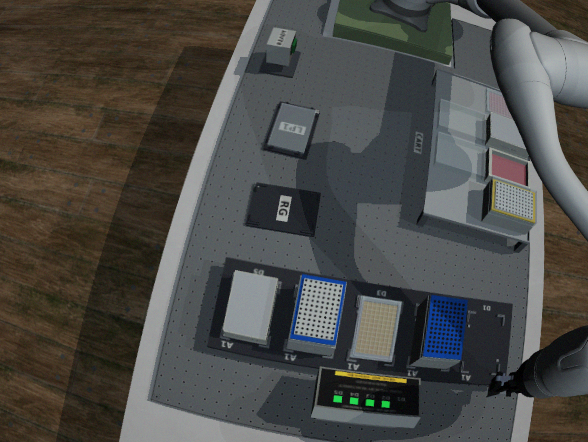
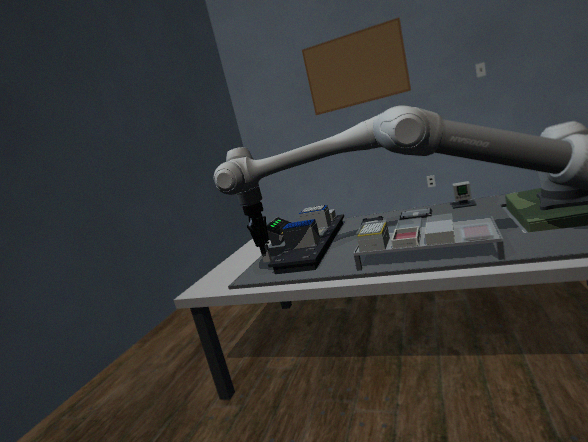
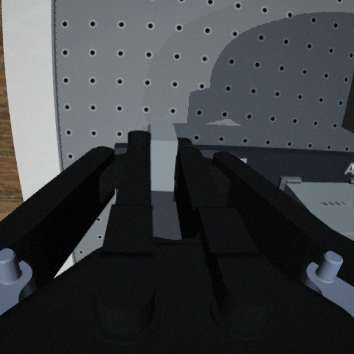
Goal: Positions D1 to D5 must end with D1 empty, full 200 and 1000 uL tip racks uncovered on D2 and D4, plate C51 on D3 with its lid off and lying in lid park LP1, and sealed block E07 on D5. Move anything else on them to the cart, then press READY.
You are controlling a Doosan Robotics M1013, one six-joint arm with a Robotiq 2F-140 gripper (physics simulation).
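Seen in the pictures: gripper, between the fingertips: (image 1: 490, 391) (image 2: 267, 261) (image 3: 158, 131); arm's base, origin of its link: (image 1: 403, 5) (image 2: 568, 199).
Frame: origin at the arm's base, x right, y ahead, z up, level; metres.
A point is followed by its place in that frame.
Note:
My gripper (image 1: 495, 386) {x -0.504, y 1.013, z 0.002 m} (image 2: 264, 254) {x -0.504, y 1.013, z 0.002 m} (image 3: 158, 131) {x -0.504, y 1.013, z 0.002 m} is shut and empty, low beside the outer A1 corner of D1 (image 1: 484, 342) {x -0.451, y 0.913, z 0.000 m}, which bears no labware. A rack with a solid blue top (image 1: 446, 327) {x -0.327, y 0.943, z 0.093 m} (image 2: 300, 225) {x -0.359, y 0.917, z 0.095 m} stands on D2. An open plate with beige wells (image 1: 376, 329) {x -0.204, y 0.969, z 0.016 m} stands on D3. A white-topped rack with a blue rim (image 1: 319, 310) {x -0.087, y 0.997, z 0.098 m} (image 2: 314, 209) {x -0.111, y 0.975, z 0.098 m} stands on D4. A pale flat-topped block (image 1: 251, 306) {x 0.033, y 1.024, z 0.042 m} stands on D5. A clear lid (image 1: 291, 141) {x 0.117, y 0.617, z -0.029 m} lies in LP1. The display (image 1: 367, 395) {x -0.231, y 1.113, z 0.071 m} (image 2: 278, 223) {x -0.218, y 1.121, z 0.075 m} shows green lights for D5, D4, D3 and D2, and none for D1.
The cart (image 1: 432, 200) {x -0.229, y 0.650, z 0.013 m} (image 2: 430, 247) {x -0.463, y 0.403, z 0.012 m} holds a yellow-rimmed rack (image 1: 513, 202) {x -0.411, y 0.610, z 0.083 m} (image 2: 373, 236) {x -0.478, y 0.575, z 0.066 m}, a pink-filled tray (image 1: 509, 169) {x -0.403, y 0.483, z 0.028 m} (image 2: 405, 237) {x -0.392, y 0.495, z 0.026 m}, a pale box (image 1: 504, 132) {x -0.365, y 0.400, z 0.055 m} (image 2: 439, 232) {x -0.445, y 0.373, z 0.054 m} and a clear-covered pink plate (image 2: 476, 231) {x -0.387, y 0.275, z 0.029 m}. An RG pad (image 1: 305, 210) {x 0.024, y 0.762, z -0.039 m} and a small box with a green face (image 1: 280, 47) {x 0.237, y 0.410, z 0.053 m} (image 2: 462, 191) {x 0.211, y 0.369, z 0.027 m} stand farther off.

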